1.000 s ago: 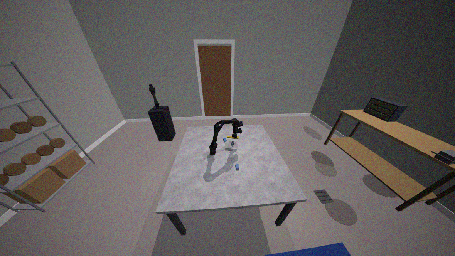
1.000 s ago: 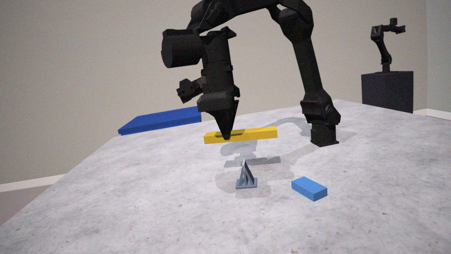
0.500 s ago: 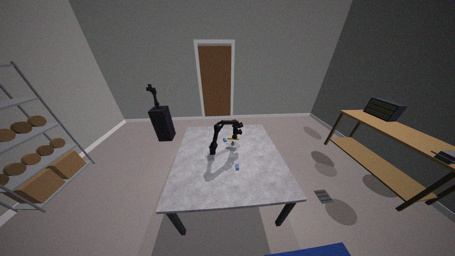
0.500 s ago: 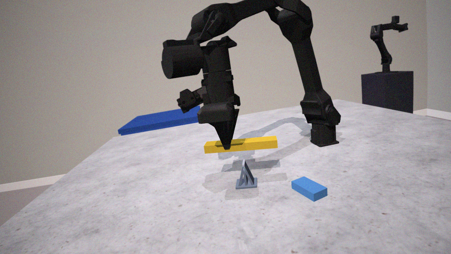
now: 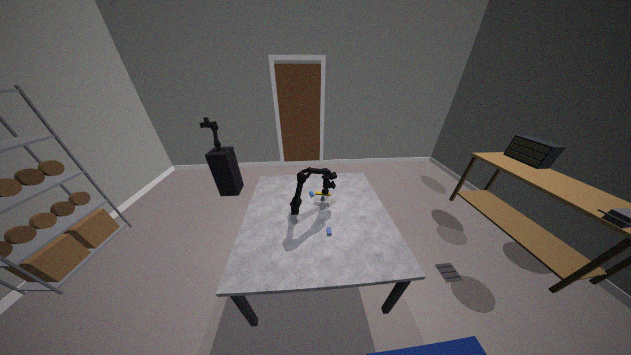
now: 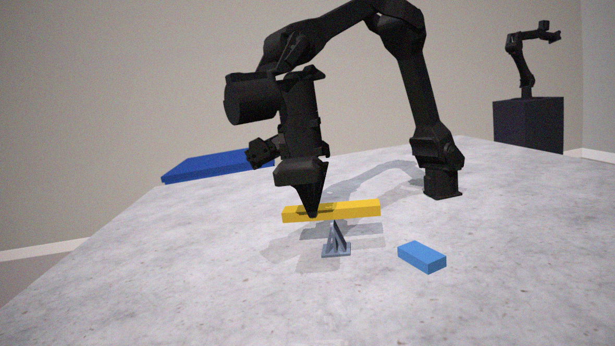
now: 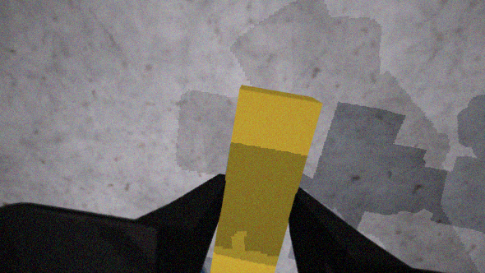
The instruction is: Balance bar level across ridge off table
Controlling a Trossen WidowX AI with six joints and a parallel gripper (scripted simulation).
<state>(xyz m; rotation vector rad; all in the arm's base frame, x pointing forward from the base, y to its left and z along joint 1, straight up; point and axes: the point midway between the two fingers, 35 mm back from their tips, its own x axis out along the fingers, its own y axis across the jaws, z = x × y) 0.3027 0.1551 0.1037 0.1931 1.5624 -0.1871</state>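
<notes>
Now: the yellow bar 30 mm behind my gripper tip and 10 mm to the left of it. From my gripper tip the other things lie so: grey triangular ridge (30 mm behind, 10 mm to the left, 40 mm below); blue block (130 mm behind, 90 mm to the left, 60 mm below).
</notes>
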